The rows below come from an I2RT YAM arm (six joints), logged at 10 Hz.
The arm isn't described. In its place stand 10 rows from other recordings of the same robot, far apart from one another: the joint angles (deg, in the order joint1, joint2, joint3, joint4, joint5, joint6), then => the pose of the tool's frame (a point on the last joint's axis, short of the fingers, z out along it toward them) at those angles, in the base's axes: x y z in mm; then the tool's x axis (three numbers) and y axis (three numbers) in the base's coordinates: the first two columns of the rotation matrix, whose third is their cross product.
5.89 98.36 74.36 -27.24 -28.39 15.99 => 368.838 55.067 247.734 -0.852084 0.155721 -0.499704 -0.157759 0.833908 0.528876
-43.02 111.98 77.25 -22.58 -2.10 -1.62 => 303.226 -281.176 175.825 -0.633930 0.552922 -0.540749 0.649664 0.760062 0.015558
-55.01 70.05 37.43 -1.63 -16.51 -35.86 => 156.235 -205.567 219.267 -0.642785 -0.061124 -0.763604 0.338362 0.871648 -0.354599
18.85 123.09 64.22 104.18 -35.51 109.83 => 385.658 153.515 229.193 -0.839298 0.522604 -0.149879 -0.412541 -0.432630 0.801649
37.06 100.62 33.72 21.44 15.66 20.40 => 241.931 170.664 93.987 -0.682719 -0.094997 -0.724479 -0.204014 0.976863 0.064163
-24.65 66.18 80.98 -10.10 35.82 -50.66 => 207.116 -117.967 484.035 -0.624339 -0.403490 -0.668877 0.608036 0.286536 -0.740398
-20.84 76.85 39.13 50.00 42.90 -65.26 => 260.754 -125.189 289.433 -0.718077 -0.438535 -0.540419 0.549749 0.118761 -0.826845
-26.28 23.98 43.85 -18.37 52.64 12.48 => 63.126 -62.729 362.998 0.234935 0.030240 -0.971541 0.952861 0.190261 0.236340
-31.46 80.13 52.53 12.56 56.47 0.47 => 249.045 -187.166 288.954 -0.213344 0.135844 -0.967487 0.976773 0.049911 -0.208384
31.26 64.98 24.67 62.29 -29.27 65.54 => 188.777 134.960 279.305 -0.632349 0.545020 -0.550535 -0.639136 0.034547 0.768317
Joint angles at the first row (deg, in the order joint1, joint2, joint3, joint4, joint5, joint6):
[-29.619, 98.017, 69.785, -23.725, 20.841, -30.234]
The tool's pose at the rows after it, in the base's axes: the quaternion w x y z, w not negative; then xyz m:
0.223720 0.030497 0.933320 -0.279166 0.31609 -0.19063 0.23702
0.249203 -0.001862 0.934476 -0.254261 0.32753 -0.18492 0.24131
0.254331 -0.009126 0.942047 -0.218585 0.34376 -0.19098 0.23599
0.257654 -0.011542 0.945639 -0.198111 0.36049 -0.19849 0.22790
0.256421 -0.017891 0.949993 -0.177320 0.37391 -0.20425 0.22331
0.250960 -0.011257 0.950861 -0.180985 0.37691 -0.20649 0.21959
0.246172 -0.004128 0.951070 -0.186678 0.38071 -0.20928 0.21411
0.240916 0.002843 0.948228 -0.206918 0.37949 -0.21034 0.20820
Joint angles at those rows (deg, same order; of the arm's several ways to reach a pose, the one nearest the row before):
[-29.619, 97.382, 71.103, -24.258, 15.480, -31.457]
[-28.389, 98.340, 73.030, -24.257, 11.265, -32.777]
[-28.388, 102.633, 77.510, -26.280, 7.383, -32.087]
[-28.389, 107.117, 81.640, -26.894, 5.194, -31.558]
[-28.389, 110.814, 85.949, -28.917, 3.076, -31.553]
[-28.389, 111.884, 86.659, -28.916, 3.955, -31.025]
[-28.388, 113.198, 87.275, -28.388, 5.005, -30.498]
[-28.388, 113.204, 85.694, -26.110, 7.456, -30.498]

